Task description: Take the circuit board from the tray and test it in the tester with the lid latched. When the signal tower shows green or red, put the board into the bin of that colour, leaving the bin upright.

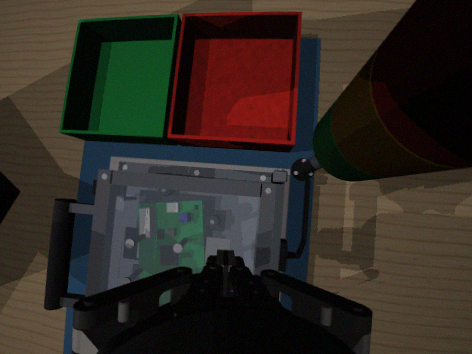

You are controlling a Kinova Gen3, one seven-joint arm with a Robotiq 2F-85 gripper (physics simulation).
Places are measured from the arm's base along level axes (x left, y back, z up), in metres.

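Pixels of known places: gripper, fingertip midpoint: (224,261).
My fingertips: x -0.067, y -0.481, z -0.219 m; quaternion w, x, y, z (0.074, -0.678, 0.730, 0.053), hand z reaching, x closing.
Behind a point stands the place of what it marks.
A green circuit board (192,230) lies in the tester, seen through the clear window of its grey-framed lid (185,183) @[z -0.215, x -0.002, y -0.450 m]. The lid looks down over the board; whether it is latched I cannot tell. A black bar handle (58,255) @[z -0.200, x -0.061, y -0.344 m] is on the lid's left side. My gripper (224,261) @[z -0.219, x -0.067, y -0.481 m] is shut and empty, in front of the tester's lower part and hiding some of it. The signal tower (350,130) @[z -0.120, x 0.010, y -0.544 m], with green, amber and red bands, leans large across the upper right; no band looks brightly lit. The green bin (132,82) @[z -0.315, x 0.151, y -0.332 m] and red bin (240,85) @[z -0.315, x 0.132, y -0.489 m] stand upright and empty. The tray does not show.
The tester and bins stand on a blue base plate (312,95) @[z -0.319, x 0.114, y -0.583 m] on a wooden table (400,240) @[z -0.321, x -0.072, y -0.681 m]. A black cable (306,215) @[z -0.313, x -0.039, y -0.567 m] runs from near the tower's round foot (302,169) @[z -0.286, x 0.014, y -0.559 m] to the tester's right side. A dark shape (6,197) @[z -0.306, x -0.013, y -0.130 m] shows at the left edge.
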